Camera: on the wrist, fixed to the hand. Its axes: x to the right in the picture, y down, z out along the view.
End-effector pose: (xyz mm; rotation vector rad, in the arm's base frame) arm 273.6 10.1 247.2 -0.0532 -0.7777 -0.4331
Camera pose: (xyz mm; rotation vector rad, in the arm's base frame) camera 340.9 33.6 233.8 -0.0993 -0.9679 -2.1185
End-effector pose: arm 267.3 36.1 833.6 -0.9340 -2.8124 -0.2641
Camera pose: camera 281.0 76.2 892.4 -1.0274 2.2705 0.8203
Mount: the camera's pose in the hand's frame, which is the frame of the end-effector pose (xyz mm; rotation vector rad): 24.7 46.6 -49.7 -0.5834 -0.4110 -1.4982
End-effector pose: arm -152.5 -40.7 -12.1 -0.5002 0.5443 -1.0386
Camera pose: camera -143.4 -49.7 -83.4 -1.7389 -0.0142 -2.1016
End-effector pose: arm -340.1 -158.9 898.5 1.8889 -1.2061 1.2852
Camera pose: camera -399.4 -148.2 938.7 1.8263 -0.0212 -0.2440
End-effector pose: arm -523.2 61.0 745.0 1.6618 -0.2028 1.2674
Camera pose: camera -573.6 86.5 790.4 1.0242 0.3667 -0.2640
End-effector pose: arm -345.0 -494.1 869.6 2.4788 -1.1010 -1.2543
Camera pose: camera -323.7 -553.2 905.8 -2.1141 -1.1890 1.7349
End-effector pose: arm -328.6 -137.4 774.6 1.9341 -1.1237 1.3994
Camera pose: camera -390.6 -131.9 811.7 1.8019 0.0361 -0.1282
